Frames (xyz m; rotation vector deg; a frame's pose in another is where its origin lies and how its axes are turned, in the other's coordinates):
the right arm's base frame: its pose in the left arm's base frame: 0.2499 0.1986 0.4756 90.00 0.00 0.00
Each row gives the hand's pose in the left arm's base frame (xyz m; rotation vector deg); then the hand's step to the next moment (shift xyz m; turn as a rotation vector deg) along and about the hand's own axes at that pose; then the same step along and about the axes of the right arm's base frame.
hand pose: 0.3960 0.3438 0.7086 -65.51 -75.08 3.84
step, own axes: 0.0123 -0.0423 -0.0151 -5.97 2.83 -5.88
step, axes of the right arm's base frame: -0.0071 0.0401 0.0226 4.06 -5.20 5.89
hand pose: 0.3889 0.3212 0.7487 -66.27 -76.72 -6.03
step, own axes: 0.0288 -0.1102 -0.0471 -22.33 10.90 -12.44
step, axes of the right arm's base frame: -0.0300 0.0964 0.0707 8.77 -21.51 15.25
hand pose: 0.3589 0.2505 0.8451 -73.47 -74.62 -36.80
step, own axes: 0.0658 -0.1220 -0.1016 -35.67 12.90 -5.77
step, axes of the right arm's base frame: -0.0624 0.1206 0.1053 5.24 -35.88 12.53
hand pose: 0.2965 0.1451 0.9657 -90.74 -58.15 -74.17
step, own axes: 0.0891 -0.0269 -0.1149 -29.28 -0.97 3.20
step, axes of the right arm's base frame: -0.0487 0.1049 0.0922 -4.06 -29.17 -0.96
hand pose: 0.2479 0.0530 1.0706 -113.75 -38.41 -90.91
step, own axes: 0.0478 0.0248 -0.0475 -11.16 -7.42 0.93
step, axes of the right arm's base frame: -0.0089 0.0537 0.0468 -6.39 -10.48 -5.46
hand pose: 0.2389 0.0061 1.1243 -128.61 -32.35 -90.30
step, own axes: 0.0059 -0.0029 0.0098 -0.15 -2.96 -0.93
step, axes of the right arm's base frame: 0.0083 0.0025 -0.0080 -2.29 0.30 -2.08
